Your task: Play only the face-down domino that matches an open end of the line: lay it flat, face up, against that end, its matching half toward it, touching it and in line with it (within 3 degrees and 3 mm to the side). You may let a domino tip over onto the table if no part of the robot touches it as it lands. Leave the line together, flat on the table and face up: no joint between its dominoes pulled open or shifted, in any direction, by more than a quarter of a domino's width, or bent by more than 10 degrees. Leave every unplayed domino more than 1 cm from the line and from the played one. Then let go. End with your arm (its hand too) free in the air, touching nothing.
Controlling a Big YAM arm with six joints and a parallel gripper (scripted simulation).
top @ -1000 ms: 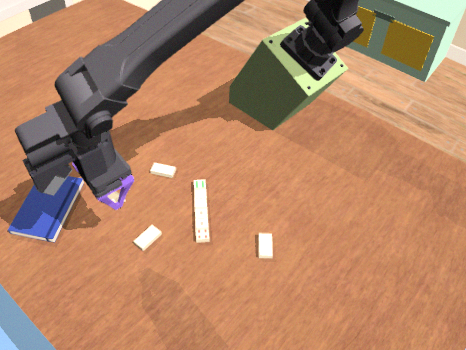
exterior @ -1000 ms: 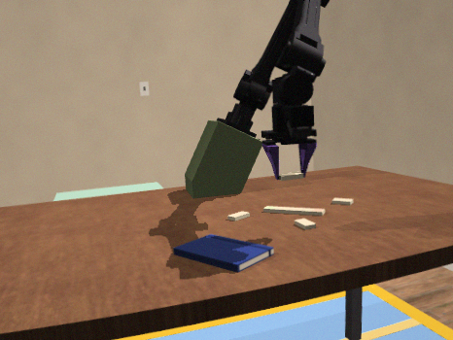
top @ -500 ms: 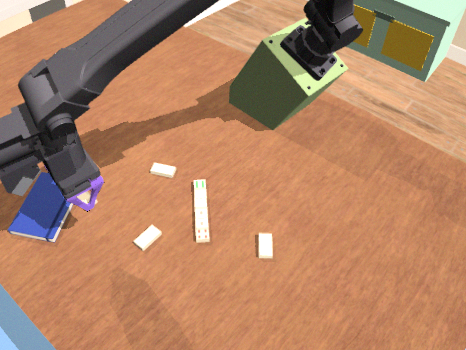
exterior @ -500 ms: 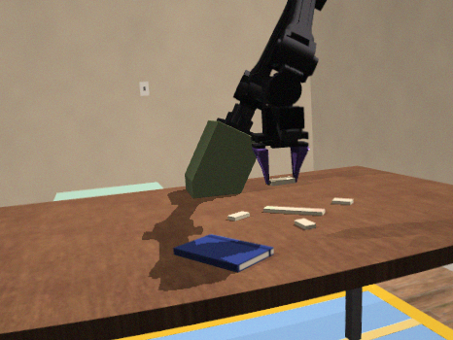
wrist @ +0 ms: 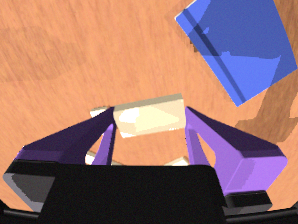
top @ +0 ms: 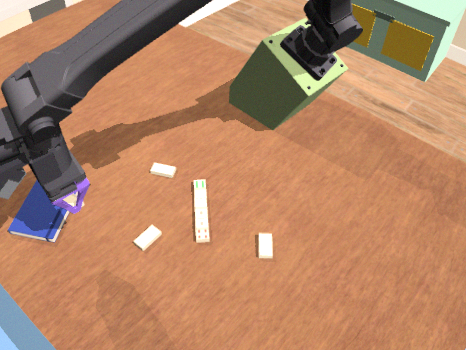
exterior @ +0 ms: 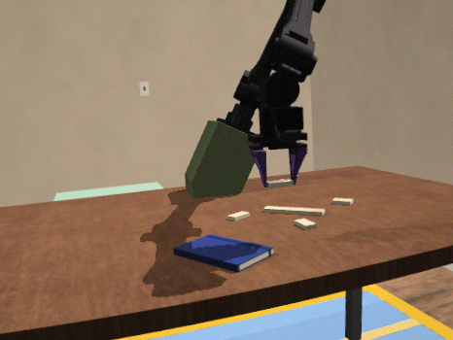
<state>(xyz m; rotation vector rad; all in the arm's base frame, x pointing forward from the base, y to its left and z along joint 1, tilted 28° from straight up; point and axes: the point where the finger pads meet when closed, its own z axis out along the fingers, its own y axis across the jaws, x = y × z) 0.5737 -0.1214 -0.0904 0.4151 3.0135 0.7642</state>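
Now: hand 12 cm to the left of the book and 12 cm above it.
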